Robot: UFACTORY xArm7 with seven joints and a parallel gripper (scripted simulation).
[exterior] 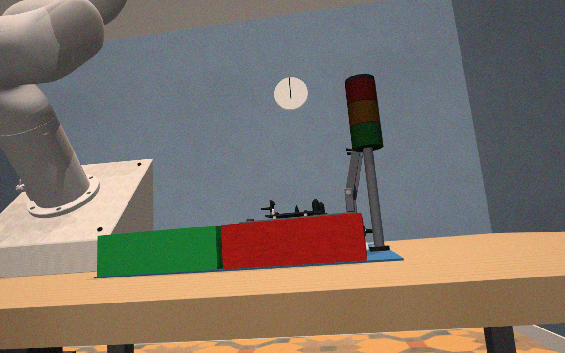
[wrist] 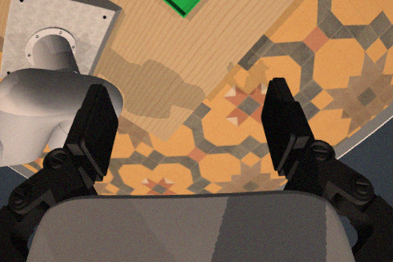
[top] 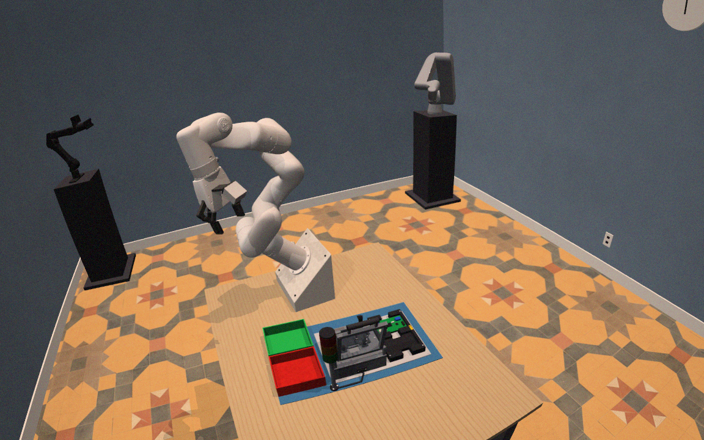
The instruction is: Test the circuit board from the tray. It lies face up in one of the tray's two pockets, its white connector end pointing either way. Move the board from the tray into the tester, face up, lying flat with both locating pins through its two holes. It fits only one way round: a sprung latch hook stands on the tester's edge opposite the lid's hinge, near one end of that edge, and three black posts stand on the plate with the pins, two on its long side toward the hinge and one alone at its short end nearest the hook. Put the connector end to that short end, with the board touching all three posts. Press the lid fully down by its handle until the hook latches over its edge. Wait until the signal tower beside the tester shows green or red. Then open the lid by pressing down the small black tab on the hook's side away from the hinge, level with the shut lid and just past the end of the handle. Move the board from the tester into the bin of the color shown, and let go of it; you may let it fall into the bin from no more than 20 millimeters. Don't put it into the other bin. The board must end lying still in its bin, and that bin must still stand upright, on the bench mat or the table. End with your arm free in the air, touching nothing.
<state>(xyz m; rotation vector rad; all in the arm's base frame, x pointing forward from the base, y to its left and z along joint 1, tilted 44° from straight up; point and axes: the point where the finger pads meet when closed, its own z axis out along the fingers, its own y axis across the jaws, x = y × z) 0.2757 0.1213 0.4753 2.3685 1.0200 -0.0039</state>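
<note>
Now: the green circuit board 5 cm ahead of my hand, 47 cm to the left of it and 51 cm below it. Round my hand: red bin (14 cm ahead, 9 cm to the left, 51 cm below); tester lid (23 cm ahead, 29 cm to the left, 35 cm below); green bin (1 cm behind, 10 cm to the left, 51 cm below).
</note>
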